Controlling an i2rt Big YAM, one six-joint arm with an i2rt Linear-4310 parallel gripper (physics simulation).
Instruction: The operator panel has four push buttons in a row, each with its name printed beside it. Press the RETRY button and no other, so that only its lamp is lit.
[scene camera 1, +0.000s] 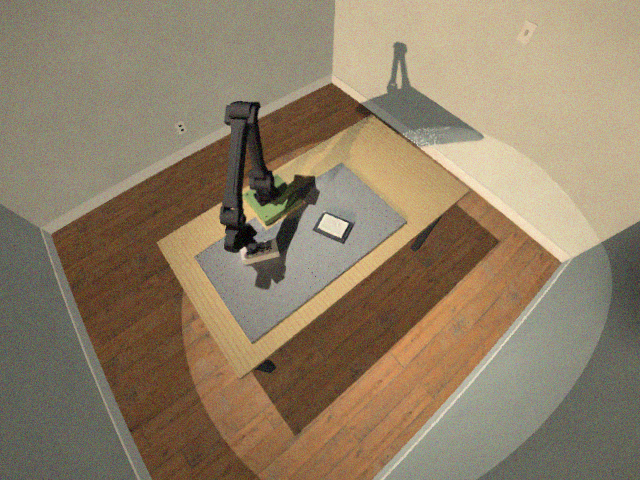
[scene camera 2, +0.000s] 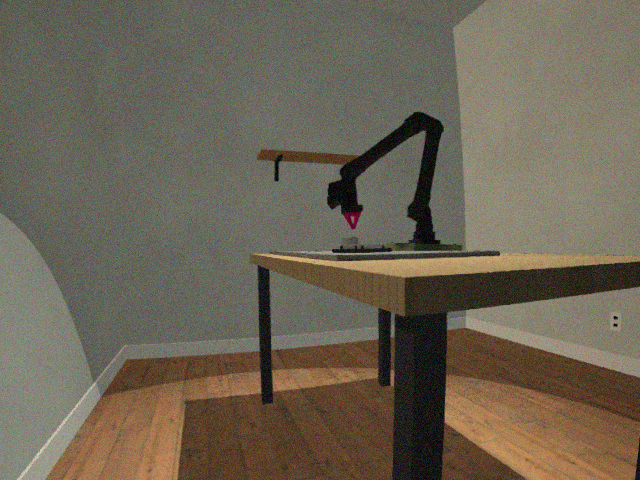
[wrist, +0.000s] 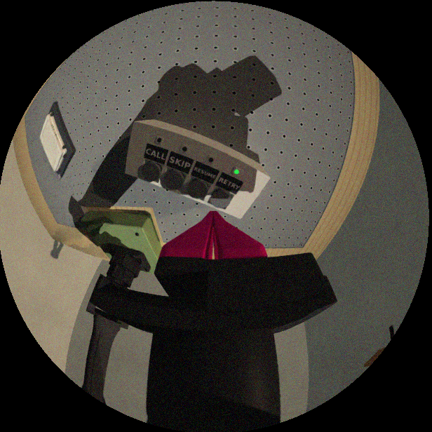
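Where they show: gripper, fingertip midpoint: (scene camera 2: 353, 229); arm's base at its link origin: (scene camera 1: 267, 196) (scene camera 2: 423, 243).
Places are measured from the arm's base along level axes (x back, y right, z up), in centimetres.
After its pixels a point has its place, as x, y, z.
The operator panel (scene camera 1: 262, 254) @[-28.8, 18.4, 2.8] (scene camera 2: 349, 241) @[-28.4, 10.6, 1.5] (wrist: 195, 142) is a pale box on the grey perforated board. In the wrist view its row holds the CALL button (wrist: 149, 171), SKIP button (wrist: 172, 179), RESUME button (wrist: 198, 188) and RETRY button (wrist: 220, 197). The RETRY lamp (wrist: 236, 171) is lit green; the CALL lamp (wrist: 159, 140), SKIP lamp (wrist: 184, 149) and RESUME lamp (wrist: 211, 160) are dark. My gripper (scene camera 2: 353, 227) @[-23.1, 21.4, 7.0] (wrist: 213, 216) has magenta fingers, is shut and empty, and hangs above the panel, apart from it. In scene camera 1's view its fingers are hidden.
A dark-framed tray with a pale inside (scene camera 1: 333, 226) @[-33.2, -17.8, -0.9] (wrist: 52, 141) lies on the grey board (scene camera 1: 310, 268) @[-44.7, 3.2, -2.4]. The arm's green base plate (scene camera 1: 268, 210) @[-8.2, 4.0, 0.4] (wrist: 127, 235) is at the table's back edge. The wooden table (scene camera 1: 178, 248) @[0.4, 50.5, -3.7] (scene camera 2: 361, 281) @[-56.4, -82.8, -5.2] carries the board. A wall shelf (scene camera 2: 305, 156) shows behind the arm.
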